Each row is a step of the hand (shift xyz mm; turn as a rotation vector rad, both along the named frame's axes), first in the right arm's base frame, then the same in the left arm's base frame.
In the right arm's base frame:
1: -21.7 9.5 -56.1 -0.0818 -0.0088 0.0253
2: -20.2 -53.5 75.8 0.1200 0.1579 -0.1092
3: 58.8 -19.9 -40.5 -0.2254 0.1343 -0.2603
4: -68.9 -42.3 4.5 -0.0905 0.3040 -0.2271
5: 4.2 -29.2 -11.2 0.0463 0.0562 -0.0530
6: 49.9 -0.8 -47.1 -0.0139 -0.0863 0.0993
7: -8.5 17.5 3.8 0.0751 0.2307 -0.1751
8: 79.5 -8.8 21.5 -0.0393 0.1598 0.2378
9: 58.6 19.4 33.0 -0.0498 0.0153 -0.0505
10: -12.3 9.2 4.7 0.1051 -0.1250 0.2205
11: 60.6 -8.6 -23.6 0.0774 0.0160 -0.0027
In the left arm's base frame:
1: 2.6 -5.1 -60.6 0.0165 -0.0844 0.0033
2: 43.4 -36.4 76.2 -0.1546 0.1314 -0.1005
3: 17.3 69.7 -18.4 -0.0582 -0.1507 -0.3324
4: 50.6 -62.9 -6.4 -0.2487 -0.0480 -0.2967
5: 29.7 10.0 -3.9 -0.0533 0.0543 -0.0481
6: 0.9 61.4 -30.7 0.0709 -0.0343 0.1063
7: -16.5 -10.8 -2.1 -0.2090 0.1012 -0.1887
8: -6.2 70.2 43.6 -0.1875 -0.1221 0.1832
9: -32.5 44.3 43.4 0.0001 -0.0340 -0.0641
10: -7.9 -13.9 -0.7 0.0727 0.0471 0.2604
11: 3.3 65.4 -4.1 -0.0264 0.0729 0.0154

